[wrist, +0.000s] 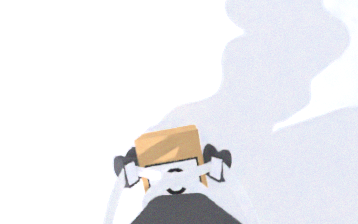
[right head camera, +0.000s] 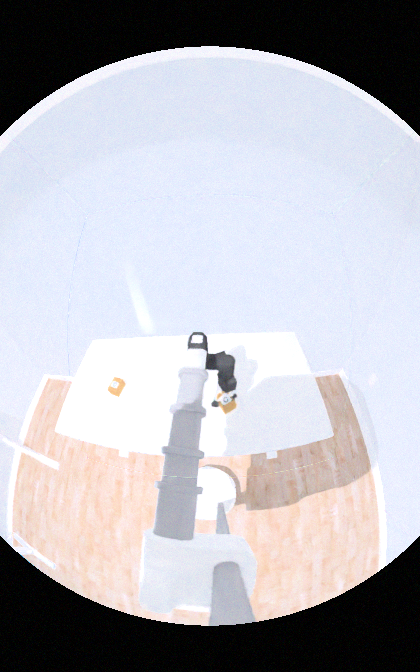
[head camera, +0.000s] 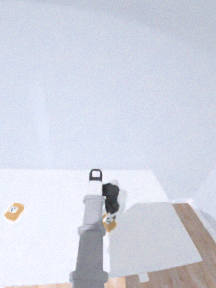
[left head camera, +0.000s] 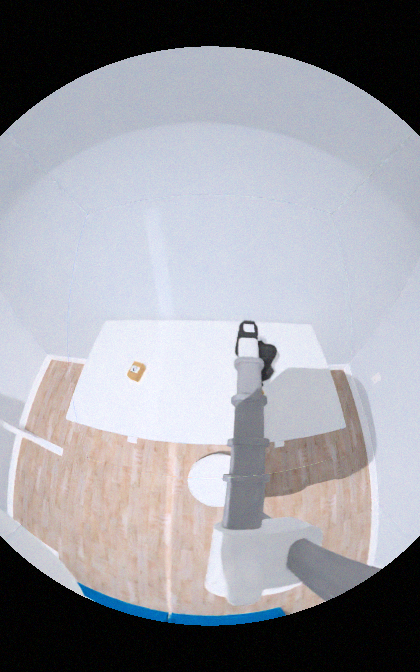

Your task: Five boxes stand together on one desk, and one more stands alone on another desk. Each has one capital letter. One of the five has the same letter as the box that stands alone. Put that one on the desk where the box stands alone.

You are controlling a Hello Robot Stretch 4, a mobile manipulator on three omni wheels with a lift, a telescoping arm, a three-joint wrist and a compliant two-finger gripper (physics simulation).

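Frame: origin at the robot's base, x back, y up, z left, level; centimetres.
Where they show: gripper, fingertip midpoint: (wrist: 171,158) (head camera: 106,222).
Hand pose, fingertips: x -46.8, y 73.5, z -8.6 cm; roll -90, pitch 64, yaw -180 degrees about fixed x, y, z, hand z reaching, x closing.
Each offset is from my fingertips to the top centre of the thing. Level surfaces: height alone.
My gripper (head camera: 110,218) (right head camera: 224,399) (wrist: 171,158) is shut on an orange-brown box {dx +0.8, dy +5.2, dz -0.7 cm} (head camera: 111,226) (right head camera: 228,406) (wrist: 170,145), one finger on each side. The box's white label carries a round black letter, partly covered by the fingers in the wrist view. The held box is over the white desk {dy -4.2 cm} (head camera: 50,250) (left head camera: 190,400) (right head camera: 140,425) (wrist: 60,75), right of its middle; I cannot tell if it touches the top. The lone box {dx -4.2, dy +0.8, dz +59.4 cm} (head camera: 14,212) (left head camera: 136,371) (right head camera: 116,386) stands on the left part of this desk. Its letter looks round but is too blurred to read surely. The other four boxes do not show.
My telescoping arm (head camera: 92,250) (left head camera: 248,425) (right head camera: 185,430) reaches out over the desk's front edge. A pale wall (left head camera: 210,260) rises behind the desk. A white round shape (left head camera: 207,480) is low over the wood floor (left head camera: 110,490) in front. A blue strip (left head camera: 130,605) shows at the bottom of the left head view.
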